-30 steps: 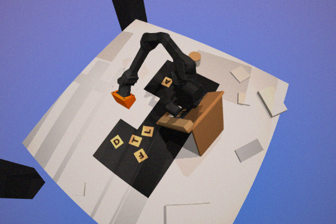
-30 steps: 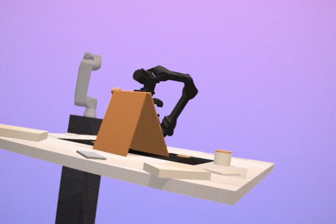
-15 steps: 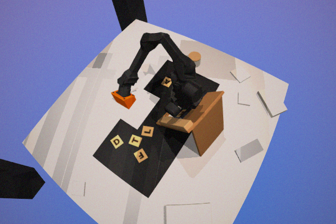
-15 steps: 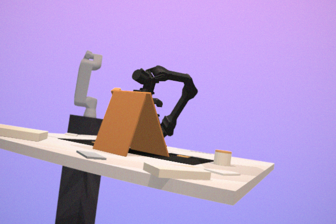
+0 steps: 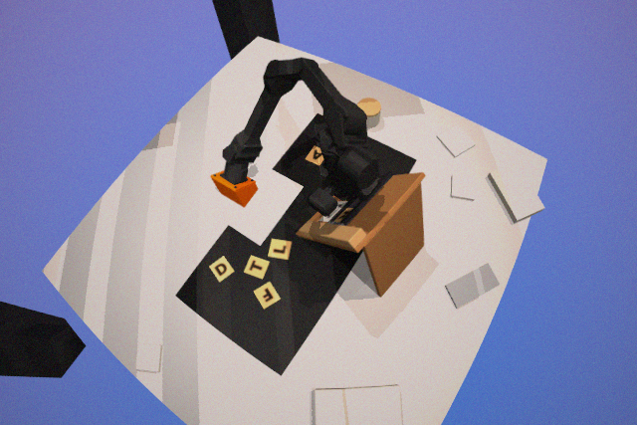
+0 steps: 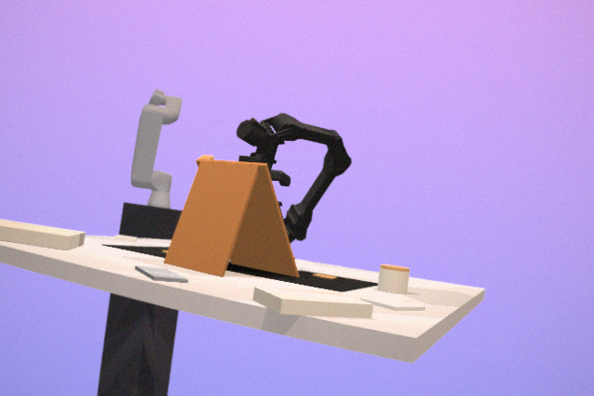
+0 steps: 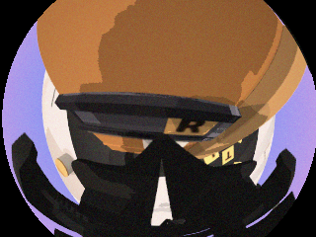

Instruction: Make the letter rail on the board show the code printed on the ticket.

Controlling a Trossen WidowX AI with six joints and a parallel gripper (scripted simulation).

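Now: the white ticket 9 cm below my gripper tip, 4 cm behind it and 1 cm to the right of it. Also, from my gripper tip: grey slab: 39 cm ahead, 18 cm below, 4 cm to the left.
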